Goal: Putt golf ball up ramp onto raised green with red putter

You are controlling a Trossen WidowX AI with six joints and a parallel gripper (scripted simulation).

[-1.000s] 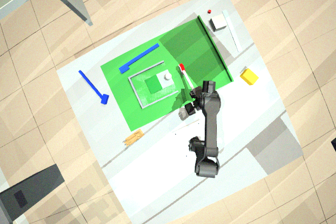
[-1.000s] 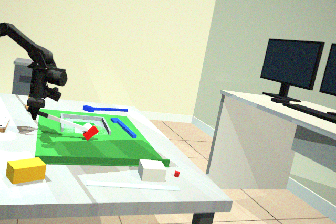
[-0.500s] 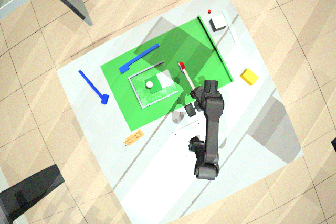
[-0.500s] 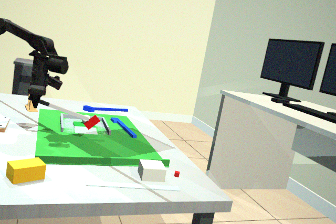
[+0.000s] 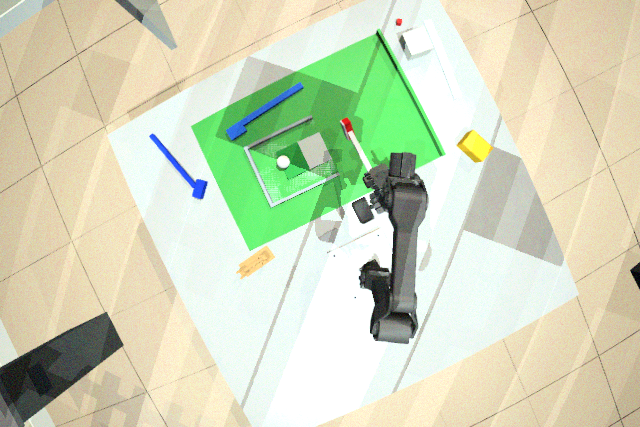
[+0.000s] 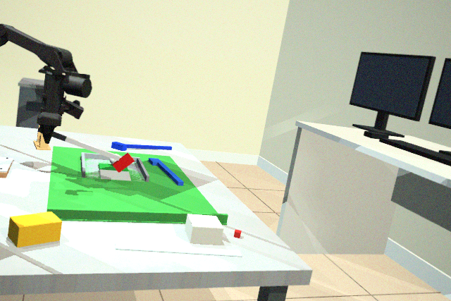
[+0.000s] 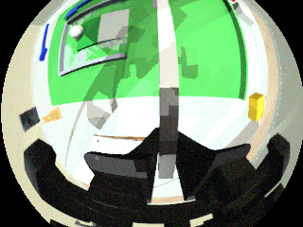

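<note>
The red putter is 120 mm ahead of my gripper tip, 10 mm to the right of it and 10 mm below it. The rest, counted from my gripper tip: white block 350 mm ahead, 400 mm to the right, 100 mm below; white golf ball 260 mm ahead, 190 mm to the left, 90 mm below; yellow block 50 mm behind, 370 mm to the right, 100 mm below.
</note>
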